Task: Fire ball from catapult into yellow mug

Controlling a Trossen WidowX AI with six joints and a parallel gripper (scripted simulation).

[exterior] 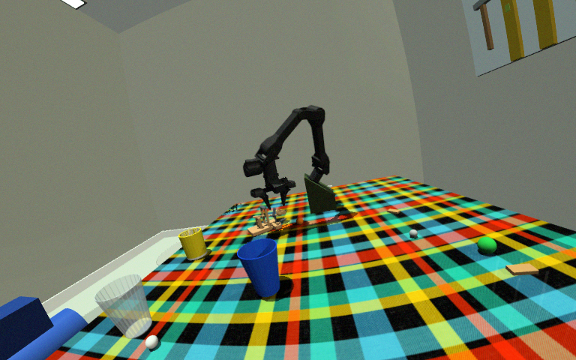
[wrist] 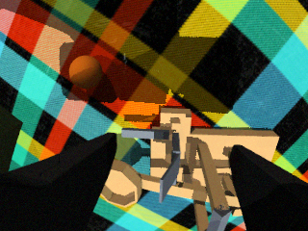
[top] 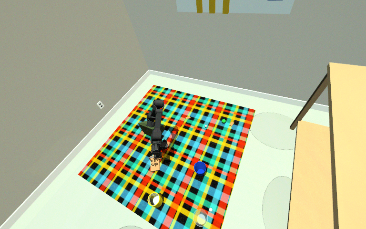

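Right now my gripper tip is 9 cm above the orange ball, 8 cm to the right of it and 2 cm past it. Also, from my gripper tip: yellow mug: 35 cm to the right, 10 cm ahead, 7 cm below; blue cup: 37 cm ahead, 7 cm below, 4 cm to the right; wooden catapult: 5 cm below, 5 cm behind, 4 cm to the right.
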